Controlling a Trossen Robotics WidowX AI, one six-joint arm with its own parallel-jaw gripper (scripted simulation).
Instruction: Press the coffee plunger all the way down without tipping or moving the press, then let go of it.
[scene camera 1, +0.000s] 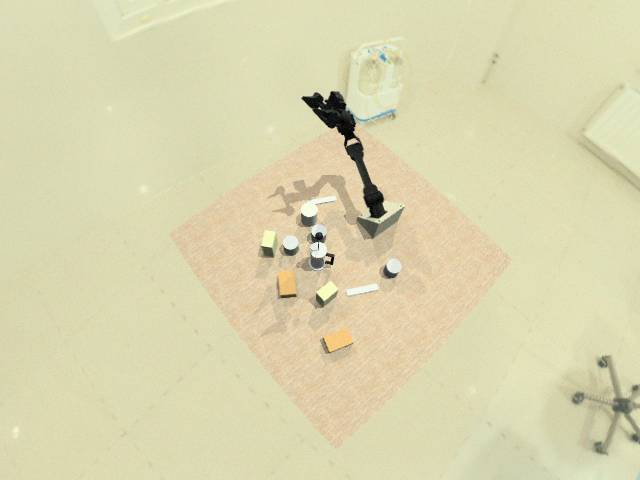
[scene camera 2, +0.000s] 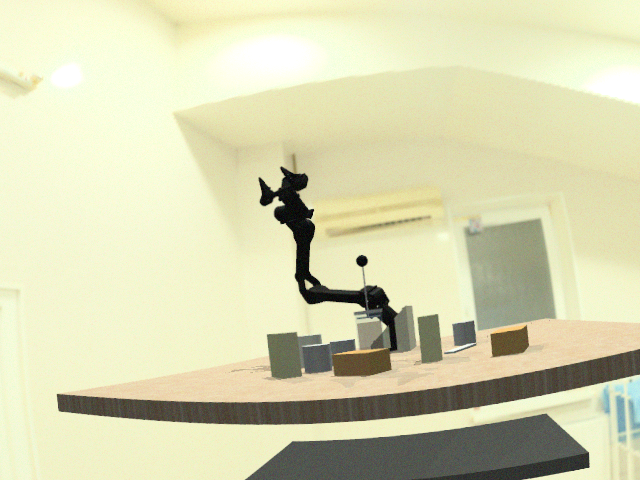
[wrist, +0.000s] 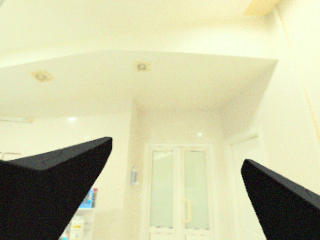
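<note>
Nothing is held in my gripper (scene camera 2: 269, 172), which is open; I find it again at (scene camera 1: 307, 103) and at (wrist: 177, 154). There is a coffee press (scene camera 2: 370, 334), though in the wrist view the press is out of frame. I also see a pale green block (scene camera 2: 284, 356), another pale green block (scene camera 2: 430, 342) and an orange block (scene camera 2: 513, 340).
</note>
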